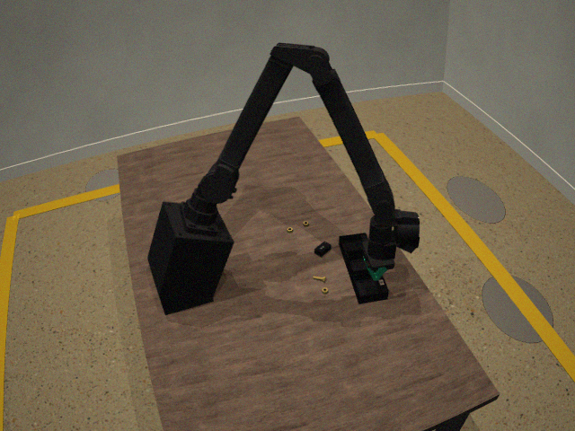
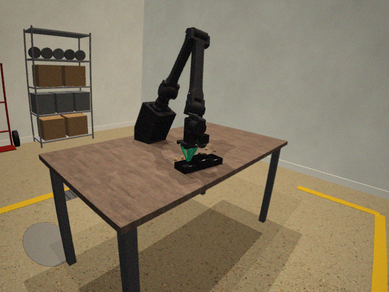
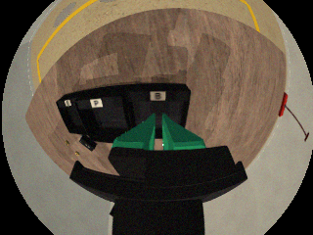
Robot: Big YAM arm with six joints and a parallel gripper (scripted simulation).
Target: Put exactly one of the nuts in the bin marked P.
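Now: hand 90 mm to the right of the bin and 30 mm above it. Round my hand: brass bolt (130 mm behind, 90 mm to the left, 50 mm below); small black block (210 mm to the left, 70 mm behind, 50 mm below).
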